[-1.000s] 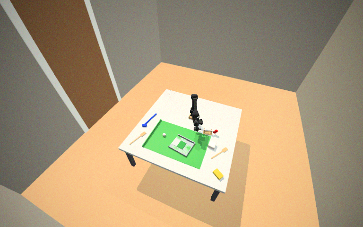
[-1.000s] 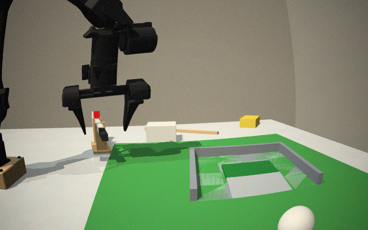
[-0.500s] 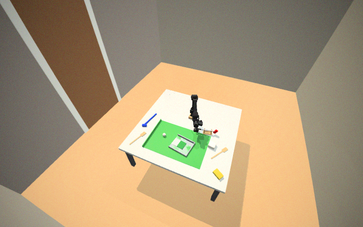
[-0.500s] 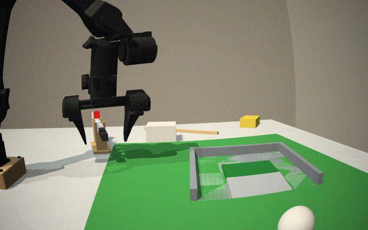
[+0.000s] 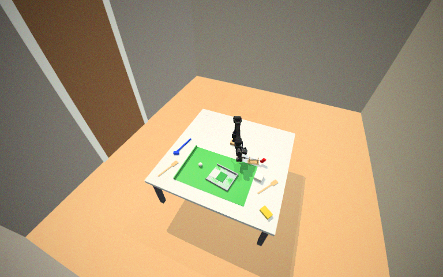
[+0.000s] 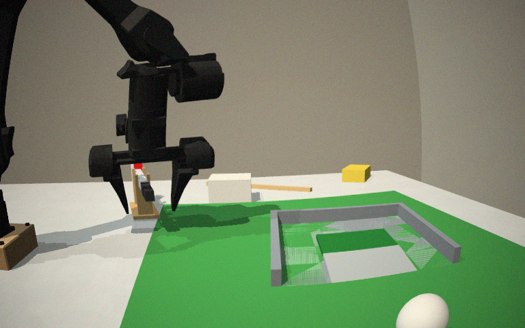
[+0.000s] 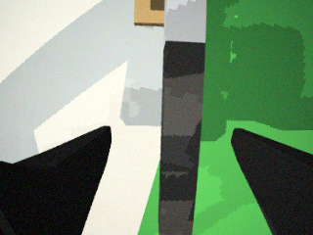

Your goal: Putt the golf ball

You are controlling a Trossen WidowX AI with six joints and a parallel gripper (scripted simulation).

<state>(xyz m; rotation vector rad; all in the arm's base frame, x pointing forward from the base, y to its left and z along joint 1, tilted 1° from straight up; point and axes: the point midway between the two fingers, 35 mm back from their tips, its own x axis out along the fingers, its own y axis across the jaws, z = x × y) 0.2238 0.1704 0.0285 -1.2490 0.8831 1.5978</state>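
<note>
My gripper tip is now 110 mm to the right of the red putter, 40 mm past it and 30 mm below it. Round my gripper tip: golf ball: 350 mm to the right, 270 mm ahead, 10 mm below; then white block: 250 mm to the left, 110 mm ahead, 10 mm below; then wooden stand: 120 mm to the left, 50 mm behind.
</note>
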